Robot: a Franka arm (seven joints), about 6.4 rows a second.
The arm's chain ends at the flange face. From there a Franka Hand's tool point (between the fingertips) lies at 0.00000 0.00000 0.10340 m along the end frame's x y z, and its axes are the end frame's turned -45 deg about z.
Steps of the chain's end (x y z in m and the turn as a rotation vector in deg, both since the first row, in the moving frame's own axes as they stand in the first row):
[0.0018, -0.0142, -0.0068, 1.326, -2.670, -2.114]
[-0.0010, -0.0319, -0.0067, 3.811, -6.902, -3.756]
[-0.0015, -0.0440, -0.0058, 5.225, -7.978, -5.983]
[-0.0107, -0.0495, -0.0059, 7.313, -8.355, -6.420]
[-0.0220, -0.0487, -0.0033, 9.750, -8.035, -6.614]
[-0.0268, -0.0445, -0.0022, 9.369, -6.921, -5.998]
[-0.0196, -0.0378, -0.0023, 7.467, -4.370, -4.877]
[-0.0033, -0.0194, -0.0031, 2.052, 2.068, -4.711]
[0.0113, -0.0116, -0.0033, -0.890, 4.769, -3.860]
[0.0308, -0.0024, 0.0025, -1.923, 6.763, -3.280]
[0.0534, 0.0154, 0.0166, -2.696, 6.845, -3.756]
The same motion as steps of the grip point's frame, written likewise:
[0.0095, -0.0138, -0.0069, 2.826, -0.950, -2.114]
[0.0175, -0.0368, -0.0077, 7.575, -2.186, -3.756]
[0.0257, -0.0487, -0.0072, 9.336, -1.947, -5.983]
[0.0250, -0.0623, -0.0078, 11.079, -0.737, -6.420]
[0.0197, -0.0726, -0.0058, 12.576, 1.213, -6.614]
[0.0145, -0.0712, -0.0043, 11.519, 1.731, -5.998]
[0.0162, -0.0558, -0.0035, 8.370, 2.190, -4.877]
[0.0166, -0.0162, -0.0032, -0.011, 2.913, -4.711]
[0.0214, 0.0068, -0.0037, -4.002, 2.743, -3.860]
[0.0300, 0.0310, 0.0017, -6.142, 3.422, -3.280]
[0.0325, 0.0606, 0.0157, -6.747, 2.934, -3.756]

